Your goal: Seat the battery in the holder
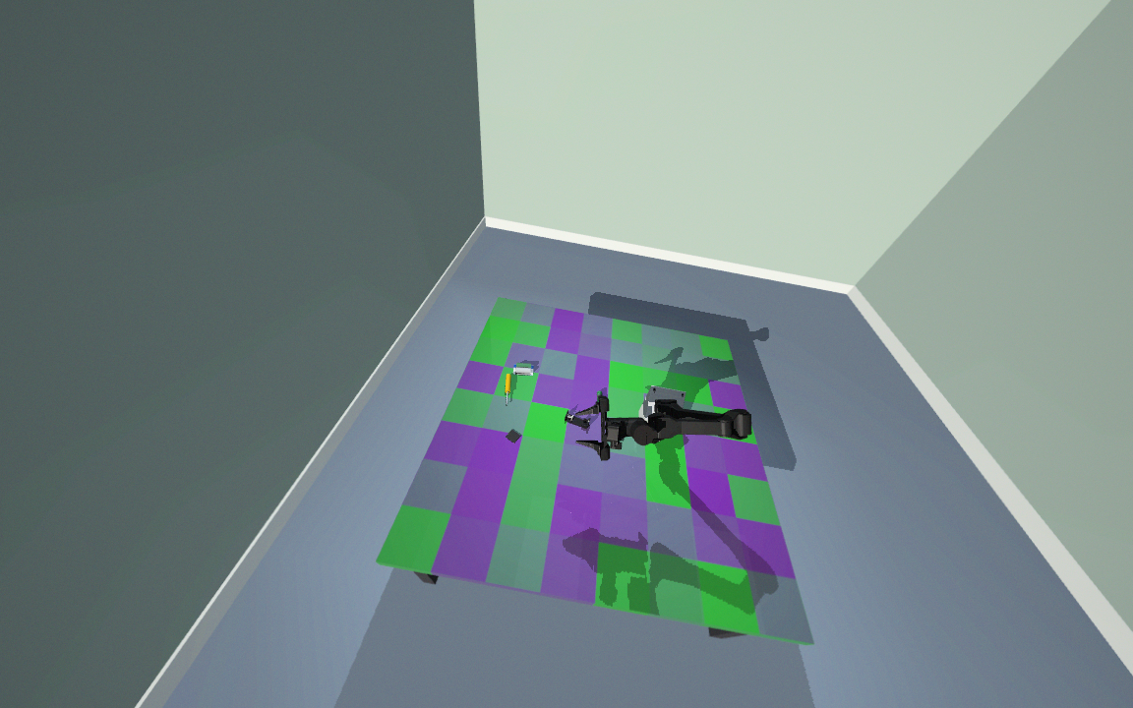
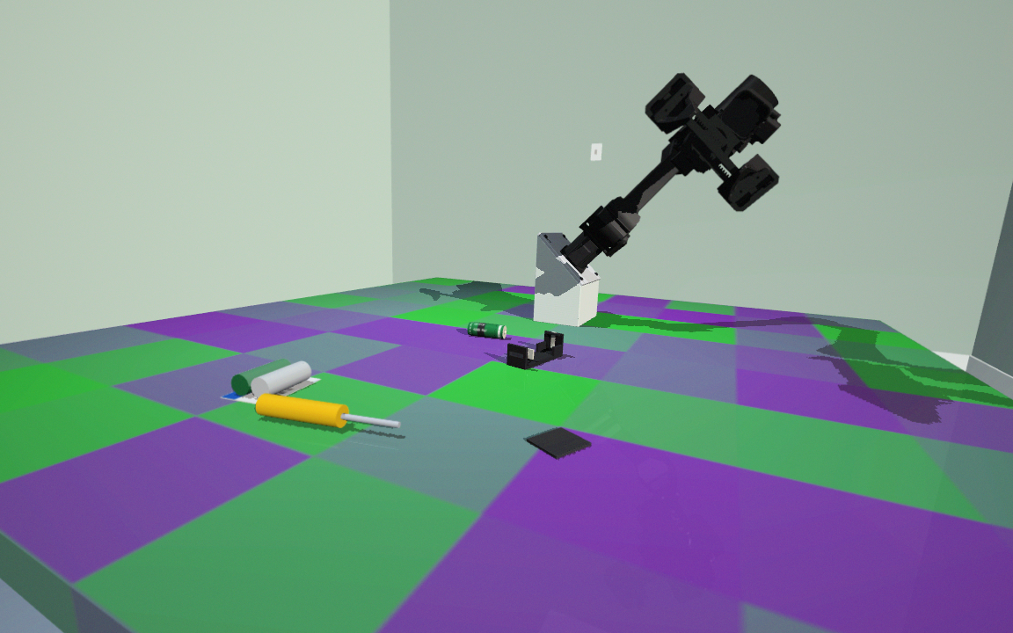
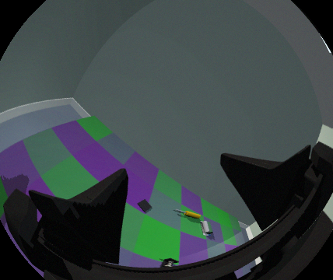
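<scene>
Now: gripper tip 160 mm past the battery, 330 mm to the left of it and 280 mm above it. From my gripper tip the other things lie so: yellow-handled screwdriver 240 mm ahead, 340 mm to the right, 290 mm below.
</scene>
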